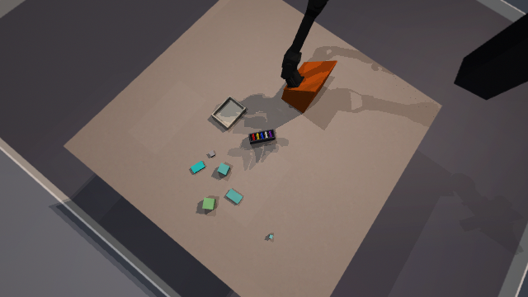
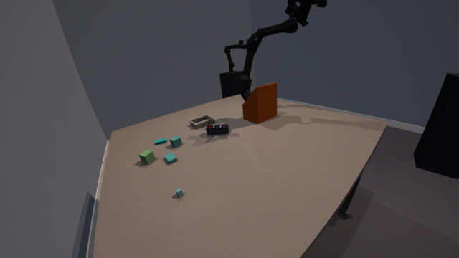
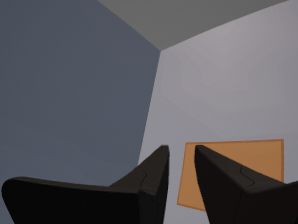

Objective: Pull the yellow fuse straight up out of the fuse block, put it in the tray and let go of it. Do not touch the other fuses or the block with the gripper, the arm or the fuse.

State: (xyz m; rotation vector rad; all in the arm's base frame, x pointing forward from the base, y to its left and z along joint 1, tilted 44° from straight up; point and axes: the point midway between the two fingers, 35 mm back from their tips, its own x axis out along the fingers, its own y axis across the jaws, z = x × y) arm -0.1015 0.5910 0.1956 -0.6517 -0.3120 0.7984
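My gripper tip is 410 mm short of the yellow fuse, 340 mm to the left of it and 650 mm above it. Round my gripper tip: grey tray: 370 mm ahead, 520 mm to the right, 680 mm below.
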